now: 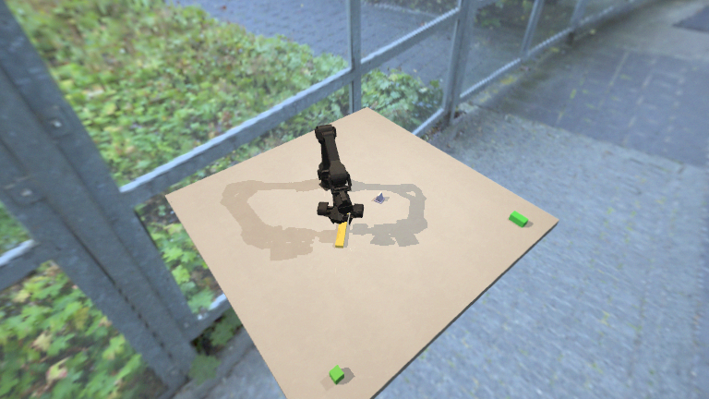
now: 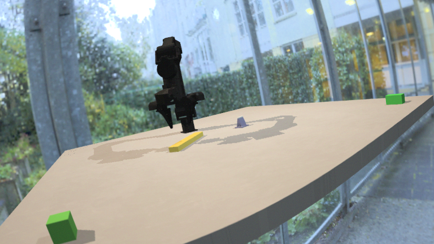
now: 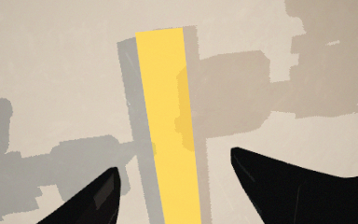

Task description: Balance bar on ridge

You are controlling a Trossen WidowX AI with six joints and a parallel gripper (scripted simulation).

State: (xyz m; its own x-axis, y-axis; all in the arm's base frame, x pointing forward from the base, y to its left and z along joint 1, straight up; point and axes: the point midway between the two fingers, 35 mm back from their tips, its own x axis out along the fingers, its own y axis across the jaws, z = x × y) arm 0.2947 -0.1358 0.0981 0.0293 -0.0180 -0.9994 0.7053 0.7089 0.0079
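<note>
The yellow bar is 6 cm below my gripper tip, 3 cm behind it and 2 cm to the left of it. From my gripper tip the other things lie so: green cube 44 cm ahead, 36 cm to the right, 5 cm below.
</note>
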